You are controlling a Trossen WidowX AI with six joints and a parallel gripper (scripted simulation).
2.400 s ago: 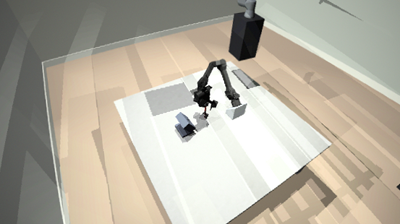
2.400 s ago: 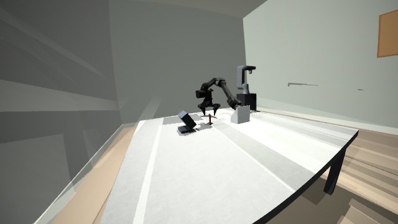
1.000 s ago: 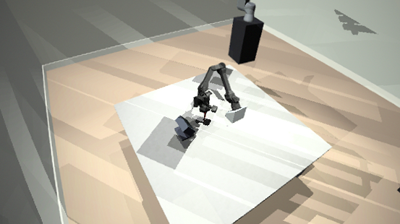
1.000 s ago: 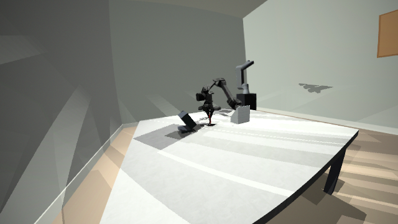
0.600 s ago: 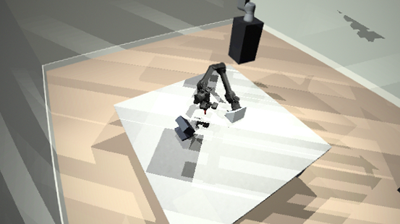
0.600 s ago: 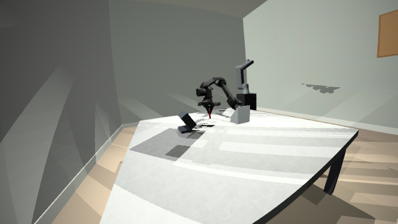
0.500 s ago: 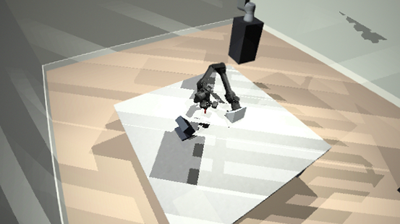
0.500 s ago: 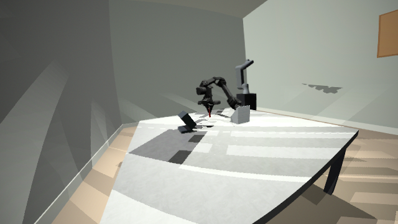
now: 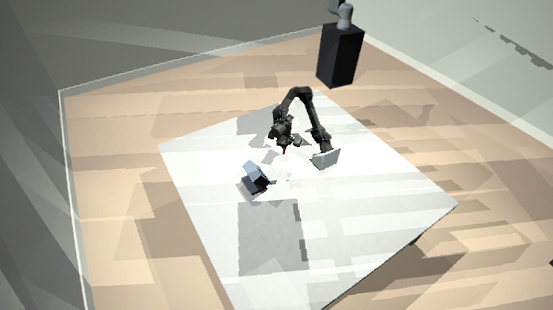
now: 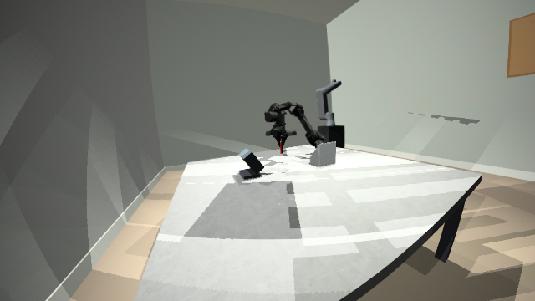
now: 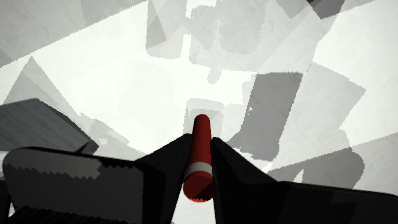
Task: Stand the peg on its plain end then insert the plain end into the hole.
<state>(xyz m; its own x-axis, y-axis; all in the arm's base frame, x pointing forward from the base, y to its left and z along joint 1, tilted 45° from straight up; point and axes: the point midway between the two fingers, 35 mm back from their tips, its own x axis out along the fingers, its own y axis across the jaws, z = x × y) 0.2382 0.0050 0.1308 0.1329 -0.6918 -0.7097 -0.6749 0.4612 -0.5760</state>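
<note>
My gripper tip is 21 cm short of the dark sloped panel, 8 cm to the right of it and 4 cm above it. Round my gripper tip: red peg 2 cm above.
</note>
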